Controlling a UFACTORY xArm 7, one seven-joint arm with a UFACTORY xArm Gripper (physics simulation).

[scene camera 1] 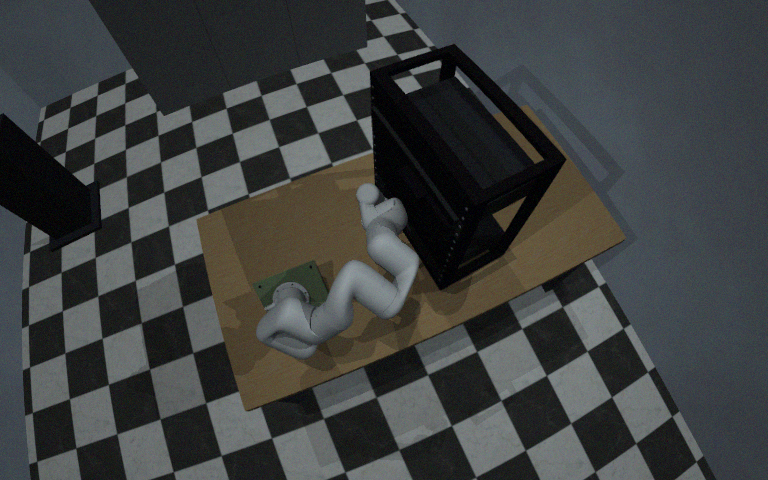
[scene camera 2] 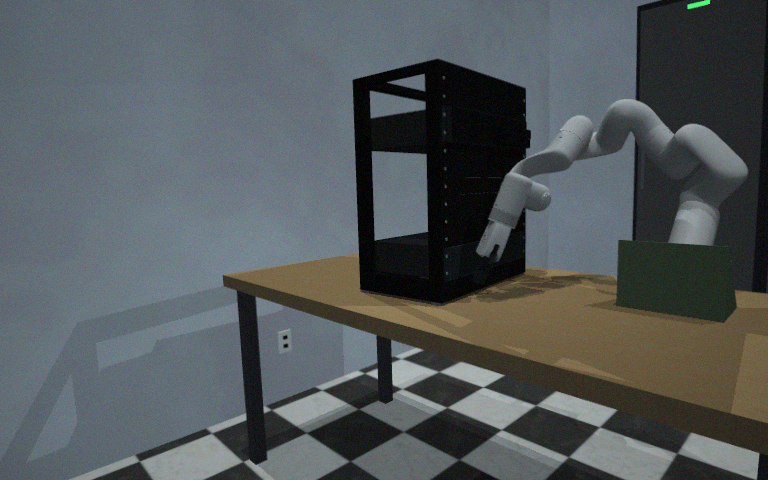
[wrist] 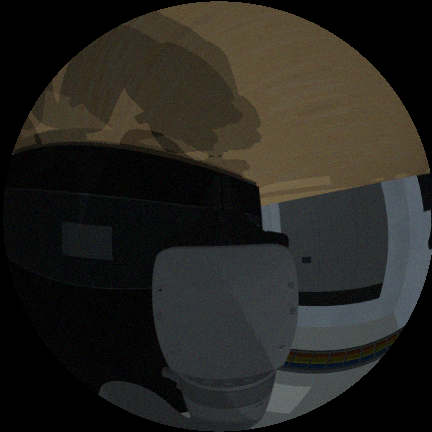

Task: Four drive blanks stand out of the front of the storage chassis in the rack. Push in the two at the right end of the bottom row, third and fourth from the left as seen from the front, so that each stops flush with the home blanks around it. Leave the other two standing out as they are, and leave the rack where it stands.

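Seen in the pictures: gripper, between the fingertips: (scene camera 2: pixel 477 282) (wrist: pixel 220 184); arm's base, origin of its link: (scene camera 2: pixel 682 270).
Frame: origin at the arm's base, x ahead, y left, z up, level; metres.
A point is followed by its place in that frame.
The black rack (scene camera 1: pixel 511 108) @[x 0.753, y 0.045, z 0.523 m] (scene camera 2: pixel 434 198) @[x 0.485, y 0.332, z 0.185 m] (wrist: pixel 100 167) @[x 0.481, y 0.086, z -0.058 m] stands on the table. Its front faces the arm and is very dark. Faint lines show on the front at mid height in scene camera 2, but I cannot make out the storage chassis's edges or any single drive blank, nor tell which stand out. My gripper (scene camera 2: pixel 481 276) @[x 0.440, y 0.209, z -0.047 m] (wrist: pixel 220 184) @[x 0.440, y 0.209, z -0.047 m] is shut and empty. It points down, low in front of the rack's lower front, near the right side of the rack in the wrist view. Its dark fingers blend into the rack, so contact cannot be told. The arm hides the gripper in scene camera 1.
A dark unit (scene camera 1: pixel 467 133) @[x 0.661, y 0.090, z 0.413 m] (scene camera 2: pixel 398 133) @[x 0.622, y 0.310, z 0.361 m] sits high in the rack and another unit (scene camera 2: pixel 400 255) @[x 0.632, y 0.305, z 0.023 m] sits at the bottom. A small block (scene camera 2: pixel 527 138) @[x 0.463, y -0.117, z 0.356 m] juts from the rack's front far edge. The arm's green base (scene camera 1: pixel 309 278) @[x 0.087, y 0.027, z 0.032 m] (scene camera 2: pixel 671 281) @[x 0.008, y 0.070, z -0.015 m] stands on the wooden table (scene camera 1: pixel 271 220) @[x 0.024, y 0.378, z -0.092 m] (scene camera 2: pixel 651 362) @[x -0.039, y 0.405, z -0.092 m] (wrist: pixel 320 100) @[x 0.312, y 0.204, z -0.092 m].
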